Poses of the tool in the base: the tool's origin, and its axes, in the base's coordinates. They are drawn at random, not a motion.
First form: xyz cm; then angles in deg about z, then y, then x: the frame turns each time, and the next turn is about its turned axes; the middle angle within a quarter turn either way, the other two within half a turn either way.
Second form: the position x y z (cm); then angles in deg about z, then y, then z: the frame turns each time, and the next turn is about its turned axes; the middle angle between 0 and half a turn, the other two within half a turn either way. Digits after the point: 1 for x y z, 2 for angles.
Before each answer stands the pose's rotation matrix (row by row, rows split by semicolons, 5 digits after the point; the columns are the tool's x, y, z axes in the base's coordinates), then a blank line. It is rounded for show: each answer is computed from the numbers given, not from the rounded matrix.
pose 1, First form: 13.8 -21.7 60.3 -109.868 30.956 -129.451
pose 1, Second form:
-0.29145 -0.46261 0.83729; -0.80652 0.58950 0.04497; -0.51438 -0.66218 -0.54491

13.8 -21.7 60.3 3.07 123.02 -52.16
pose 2, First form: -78.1 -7.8 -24.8 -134.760 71.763 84.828
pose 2, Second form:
-0.22036 -0.60204 -0.76746; -0.22221 -0.73513 0.64048; -0.94977 0.31167 0.02821

-78.1 -7.8 -24.8 140.15 88.38 18.17
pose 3, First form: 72.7 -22.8 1.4 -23.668 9.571 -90.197
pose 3, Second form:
0.90314 -0.15366 0.40091; -0.39585 0.06360 0.91611; -0.16627 -0.98607 -0.00339

72.7 -22.8 1.4 66.36 90.19 -80.43
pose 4, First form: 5.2 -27.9 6.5 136.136 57.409 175.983
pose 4, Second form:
-0.38835 0.64869 0.65451; 0.37325 0.76011 -0.53189; -0.84254 0.03773 -0.53732

5.2 -27.9 6.5 -39.10 122.50 2.56
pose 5, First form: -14.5 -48.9 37.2 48.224 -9.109 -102.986
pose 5, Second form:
0.65782 0.27035 -0.70298; 0.73635 -0.03466 0.67571; 0.15831 -0.96214 -0.22188

-14.5 -48.9 37.2 136.13 102.82 -99.34
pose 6, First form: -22.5 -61.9 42.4 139.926 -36.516 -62.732
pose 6, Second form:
-0.61500 -0.69969 -0.36362; 0.51740 -0.01008 -0.85569; 0.59505 -0.71438 0.36821

-22.5 -61.9 42.4 -113.02 68.39 -129.79
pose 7, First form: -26.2 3.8 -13.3 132.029 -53.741 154.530
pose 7, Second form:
-0.39597 0.90277 -0.16795; 0.43932 0.34686 0.82866; 0.80635 0.25434 -0.53395

-26.2 3.8 -13.3 101.46 122.27 162.49
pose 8, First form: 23.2 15.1 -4.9 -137.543 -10.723 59.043
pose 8, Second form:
-0.72490 0.46495 -0.50827; -0.66325 -0.27181 0.69730; 0.18606 0.84258 0.50541

23.2 15.1 -4.9 126.09 59.64 102.45
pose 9, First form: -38.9 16.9 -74.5 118.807 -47.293 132.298
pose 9, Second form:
-0.32682 0.85160 0.40983; 0.59431 -0.15197 0.78974; 0.73483 0.50167 -0.45645

-38.9 16.9 -74.5 62.57 117.16 145.68
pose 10, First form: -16.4 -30.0 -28.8 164.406 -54.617 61.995
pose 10, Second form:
-0.55773 0.56711 0.60607; 0.15566 -0.64577 0.74750; 0.81530 0.51124 0.27189

-16.4 -30.0 -28.8 50.96 74.22 147.91
